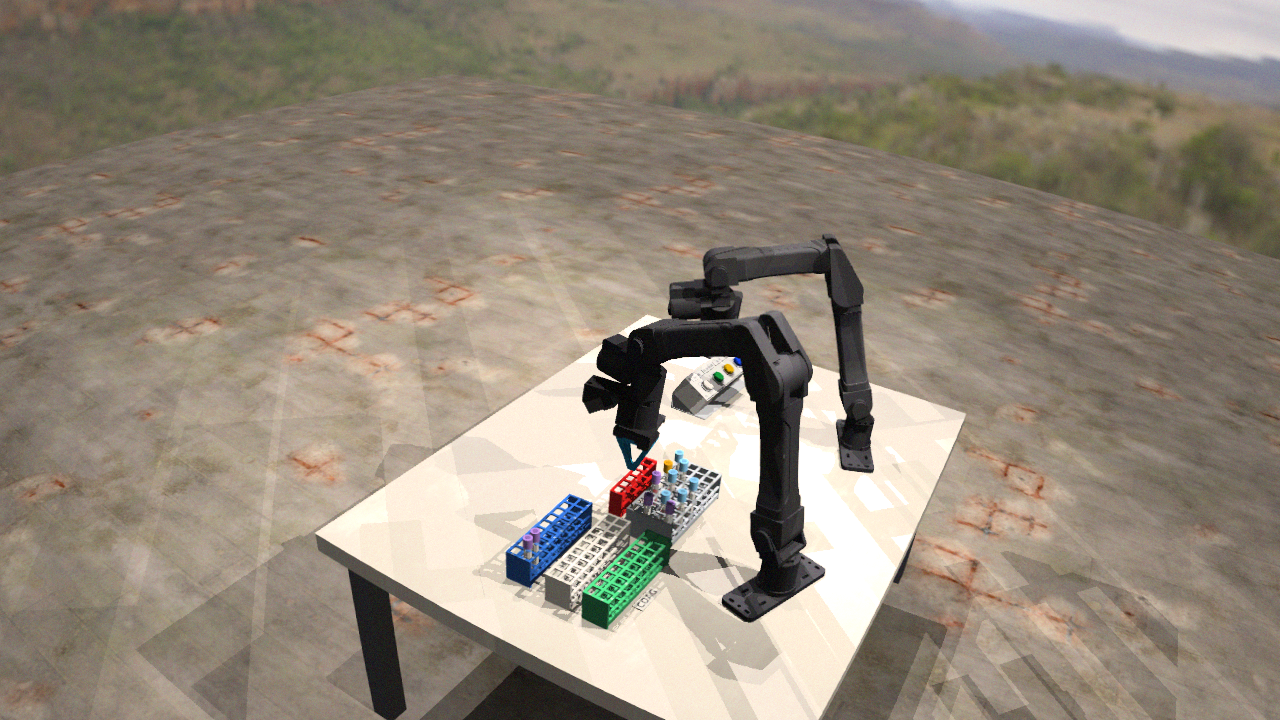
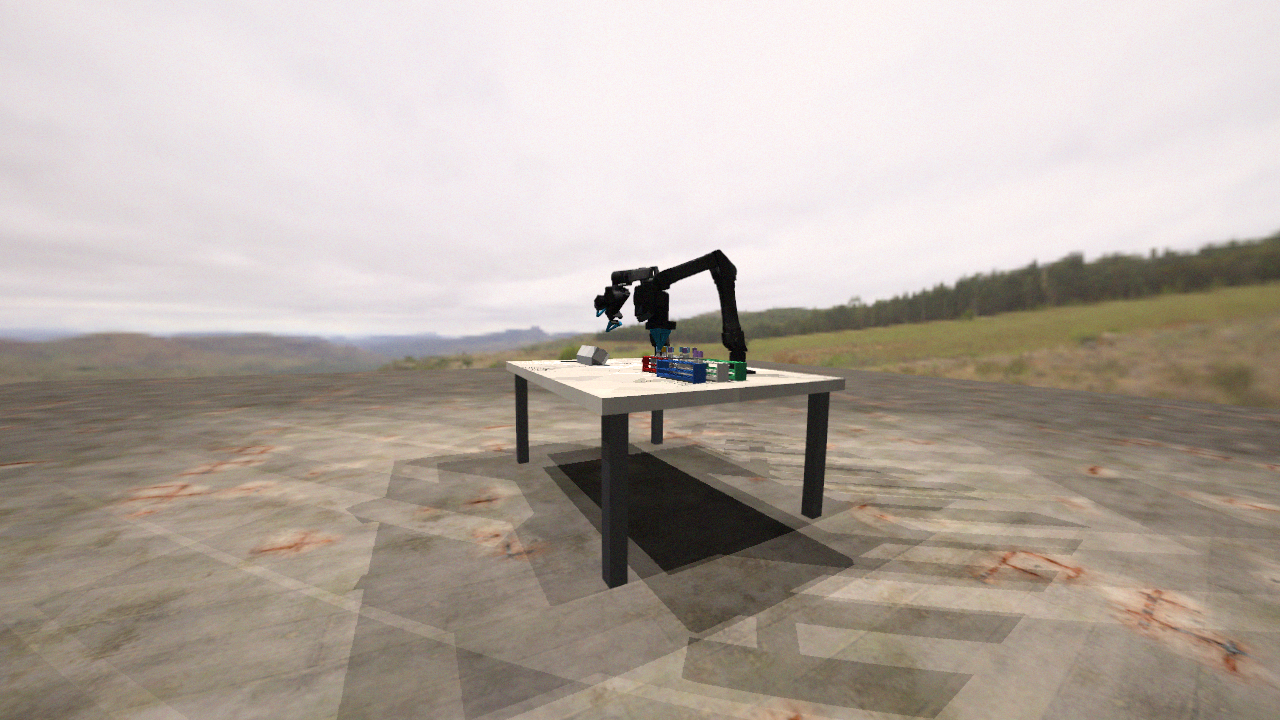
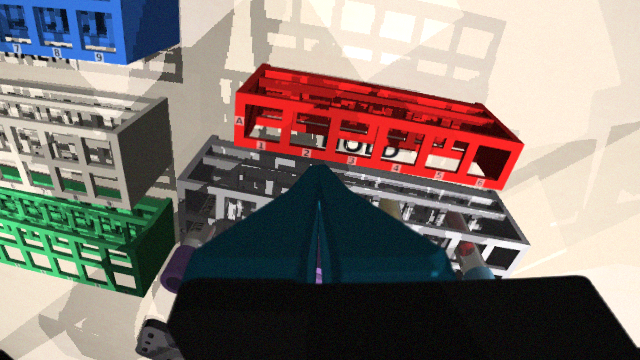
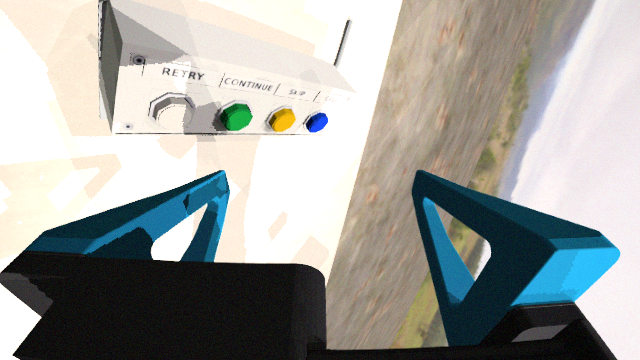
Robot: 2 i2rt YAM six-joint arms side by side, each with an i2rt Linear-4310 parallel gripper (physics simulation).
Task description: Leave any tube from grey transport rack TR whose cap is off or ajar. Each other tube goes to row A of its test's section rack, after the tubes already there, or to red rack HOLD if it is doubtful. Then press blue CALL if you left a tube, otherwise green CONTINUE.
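Places are measured from the left arm's base along level axes (x left, y up, z ahead), in millimetres.
Where they show: left gripper, fingertip midpoint: (image 1: 631, 469) (image 2: 659, 349) (image 3: 318, 178); right gripper, fingertip midpoint: (image 2: 601, 324) (image 4: 320, 180); left arm's base at its link origin: (image 1: 774, 588); right arm's base at its link origin: (image 1: 853, 446).
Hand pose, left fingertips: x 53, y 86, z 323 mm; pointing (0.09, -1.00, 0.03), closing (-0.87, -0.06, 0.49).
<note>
Each offset is from my left fingertips to the top centre of the thing. "*": to the spot under its first point.
Grey transport rack TR @(* dx +39, dy -39, dz -104 mm) (image 1: 651, 523) holds several tubes with purple, light blue and yellow caps, standing upright. Cap seating is too small or hidden to tell. My left gripper (image 1: 632, 462) (image 3: 318, 178) is shut with its tips together, holding nothing, over the rack beside red rack HOLD (image 1: 615, 501) (image 3: 507, 165). A purple cap shows through the slit of its fingers; a purple-capped tube @(* dx +34, dy +6, dz -76 mm) (image 3: 176, 270) and a light blue-capped tube @(* dx -97, dy -7, dz -10 mm) (image 3: 477, 272) flank them. HOLD shows no tubes. Blue rack (image 1: 520, 568) (image 3: 150, 30) holds two purple-capped tubes @(dx +271, dy +8, dz -65 mm) (image 1: 527, 542) @(* dx +255, dy +7, dz -64 mm) (image 1: 535, 534). My right gripper (image 4: 320, 180) is open and empty.
A light grey rack @(dx +174, dy -29, dz -104 mm) (image 1: 560, 591) (image 3: 144, 150) and a green rack (image 1: 594, 610) (image 3: 156, 250) stand beside the blue one. The button box @(dx -438, dy -2, dz +222 mm) (image 1: 684, 394) (image 4: 250, 47) has white, green @(dx -421, dy -11, dz +194 mm) (image 4: 236, 117), yellow @(dx -469, dy -11, dz +208 mm) (image 4: 282, 120) and blue @(dx -517, dy -11, dz +222 mm) (image 4: 317, 122) buttons, beyond the right fingers.
</note>
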